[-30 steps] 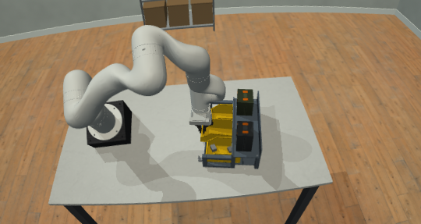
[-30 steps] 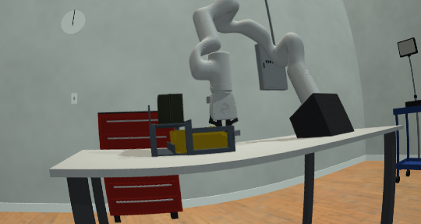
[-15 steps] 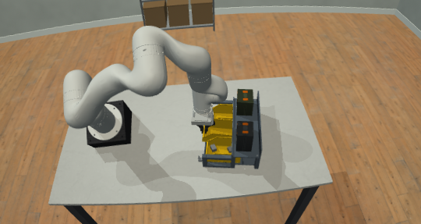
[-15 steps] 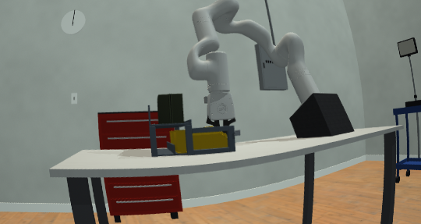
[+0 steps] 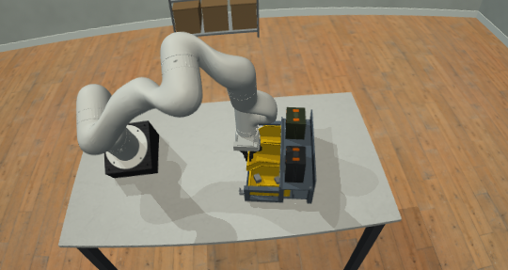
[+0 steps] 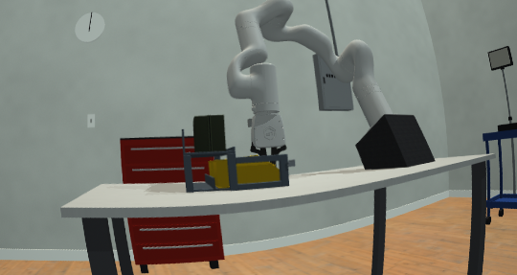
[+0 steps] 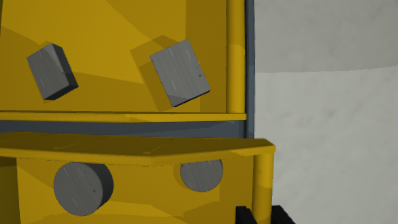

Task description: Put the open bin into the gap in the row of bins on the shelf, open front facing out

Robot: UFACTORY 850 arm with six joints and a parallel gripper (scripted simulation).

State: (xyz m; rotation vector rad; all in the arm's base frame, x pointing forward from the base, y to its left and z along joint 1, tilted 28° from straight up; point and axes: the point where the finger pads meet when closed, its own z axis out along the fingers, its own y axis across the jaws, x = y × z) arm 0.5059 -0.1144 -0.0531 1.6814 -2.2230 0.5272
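My gripper is now 120 mm short of the grey shelf, 30 mm to the left of it and 10 mm below it.
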